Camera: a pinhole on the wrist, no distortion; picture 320 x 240 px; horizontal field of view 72.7 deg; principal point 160.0 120.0 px. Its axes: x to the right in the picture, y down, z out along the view. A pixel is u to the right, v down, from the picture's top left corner.
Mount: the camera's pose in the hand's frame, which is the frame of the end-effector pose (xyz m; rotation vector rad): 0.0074 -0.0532 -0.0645 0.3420 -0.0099 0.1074
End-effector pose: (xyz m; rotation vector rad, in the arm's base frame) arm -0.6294 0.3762 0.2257 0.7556 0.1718 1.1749
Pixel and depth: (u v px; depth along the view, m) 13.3 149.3 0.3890
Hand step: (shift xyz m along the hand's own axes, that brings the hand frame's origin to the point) -0.2559 -0.1617 0.3122
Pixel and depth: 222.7 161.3 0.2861
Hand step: 0.0861 -0.0897 0.2255
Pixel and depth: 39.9 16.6 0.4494
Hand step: -0.2128 -0.4297 0.2805
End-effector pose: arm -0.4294 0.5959 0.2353 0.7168 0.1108 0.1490
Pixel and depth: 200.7 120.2 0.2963
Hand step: 0.0650 -0.1465 0.2163
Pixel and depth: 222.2 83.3 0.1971
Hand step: 0.0687 -0.1446 0.1116
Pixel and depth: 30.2 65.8 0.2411
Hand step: -0.1272 -0.2052 0.1385
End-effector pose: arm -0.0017 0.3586 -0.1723 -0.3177 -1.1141 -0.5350
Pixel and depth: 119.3 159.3 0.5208
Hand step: -0.0952 -0.1497 0.4549
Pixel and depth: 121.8 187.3 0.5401
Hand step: -0.1002 -0.0875 0.4976
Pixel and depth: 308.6 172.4 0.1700
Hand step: 0.1200 -0.0598 0.1126
